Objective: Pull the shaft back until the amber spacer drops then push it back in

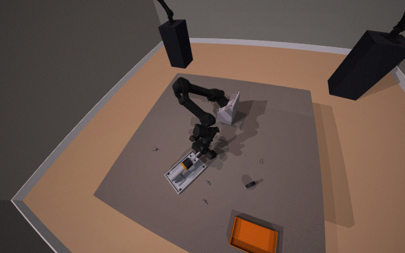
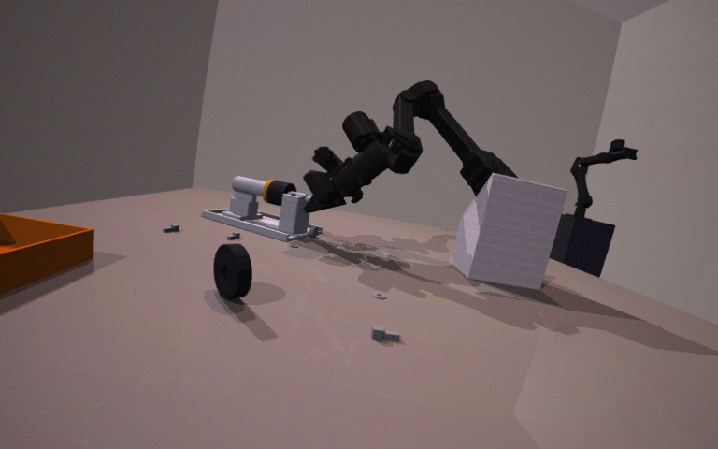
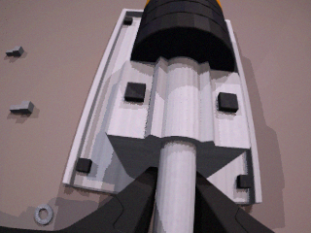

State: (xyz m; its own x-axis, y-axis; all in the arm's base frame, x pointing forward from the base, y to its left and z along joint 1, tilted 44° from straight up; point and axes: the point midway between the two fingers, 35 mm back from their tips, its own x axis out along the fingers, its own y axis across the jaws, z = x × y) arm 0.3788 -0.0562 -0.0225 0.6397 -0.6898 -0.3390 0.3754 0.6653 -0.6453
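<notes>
The thin grey shaft is 6 cm ahead of my gripper tip, 2 cm to the right of it and 2 cm above it. The rest, counted from my gripper tip: orange tray: 42 cm to the left, 25 cm ahead, 5 cm below; amber spacer: 9 cm ahead, 3 cm to the right, 2 cm above.
</notes>
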